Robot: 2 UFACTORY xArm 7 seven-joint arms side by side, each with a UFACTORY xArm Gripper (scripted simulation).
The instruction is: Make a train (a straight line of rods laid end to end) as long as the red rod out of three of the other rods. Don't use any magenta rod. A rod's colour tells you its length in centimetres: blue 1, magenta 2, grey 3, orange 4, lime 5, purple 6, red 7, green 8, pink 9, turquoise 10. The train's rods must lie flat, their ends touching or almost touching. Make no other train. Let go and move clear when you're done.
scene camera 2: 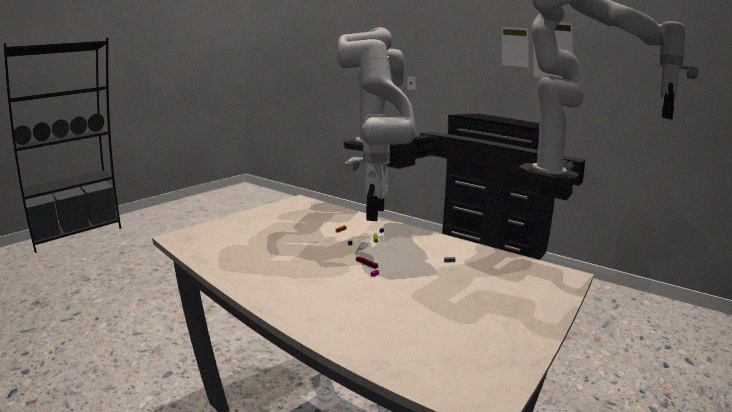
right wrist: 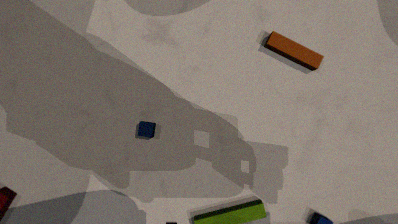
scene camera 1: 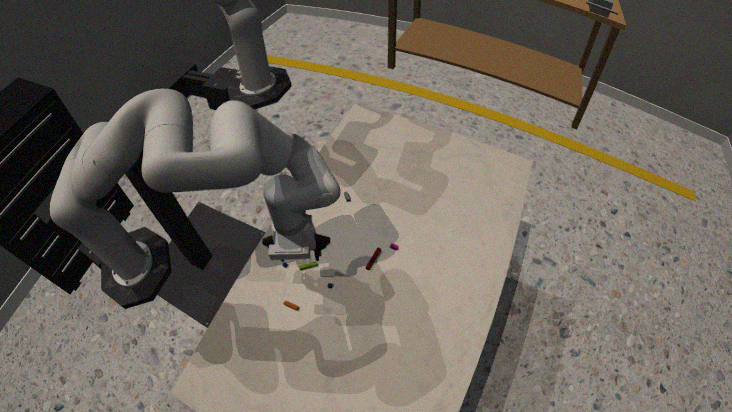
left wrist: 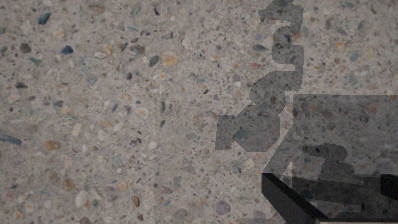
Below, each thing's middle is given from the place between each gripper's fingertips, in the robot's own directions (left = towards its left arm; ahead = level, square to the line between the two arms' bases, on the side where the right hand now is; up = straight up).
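Scene:
The orange rod [right wrist: 277,43] is 7 cm below my right hand [scene camera 2: 375,215], and it sits 12 cm to the right of that hand and 1 cm ahead of it.
As for the orange rod and my left hand [scene camera 2: 666,118], I see the rod 970 mm to the right of that hand. It is also 470 mm below my left hand and 320 mm ahead of it.

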